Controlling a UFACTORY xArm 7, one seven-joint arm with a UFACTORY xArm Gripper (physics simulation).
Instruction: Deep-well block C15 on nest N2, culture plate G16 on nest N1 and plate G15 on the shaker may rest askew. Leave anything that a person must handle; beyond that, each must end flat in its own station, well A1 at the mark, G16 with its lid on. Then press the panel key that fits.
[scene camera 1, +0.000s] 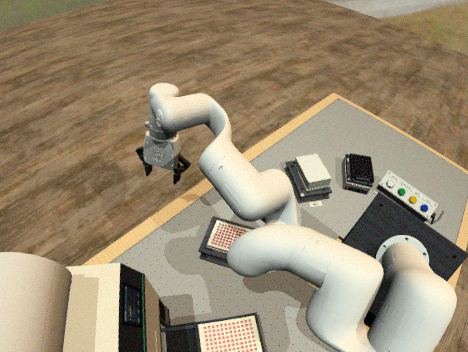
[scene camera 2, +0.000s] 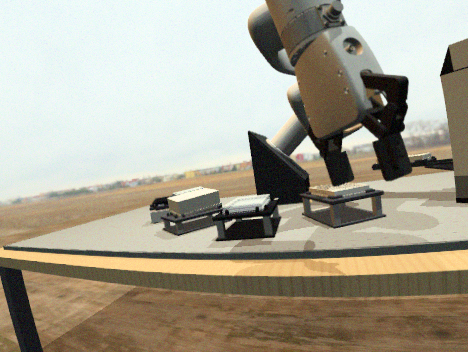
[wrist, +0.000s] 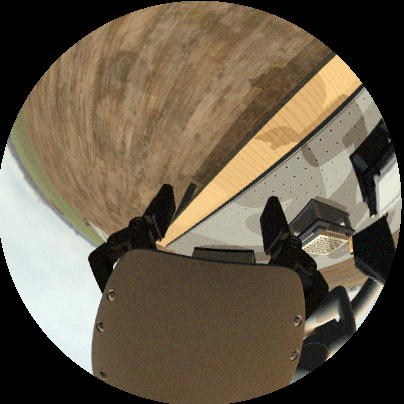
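Observation:
My gripper (scene camera 1: 161, 176) (scene camera 2: 369, 176) (wrist: 219, 201) is open and empty, in the air past the table's long edge. A white deep-well block (scene camera 1: 313, 170) (scene camera 2: 194, 201) sits on a dark nest (scene camera 1: 298, 187) (scene camera 2: 175, 226). A pale lidded plate (scene camera 2: 246, 204) (wrist: 389, 183) sits on the neighbouring nest (scene camera 2: 272, 212); the arm hides it in scene camera 1. Whether either is slightly askew is not clear. A dark plate (scene camera 1: 359, 166) lies on the shaker (scene camera 1: 357, 187). The key panel (scene camera 1: 407, 195) has white, green, yellow and blue keys. Well A1 marks are too small to read.
A red-welled plate (scene camera 1: 227, 235) (wrist: 325, 243) rests on another nest (scene camera 1: 215, 256) (scene camera 2: 372, 196). Another red-welled plate (scene camera 1: 230, 336) lies on the tray by the cream instrument (scene camera 1: 95, 305). The arm's links cross above the table. The table has a wooden edge (scene camera 1: 150, 225) (scene camera 2: 150, 265).

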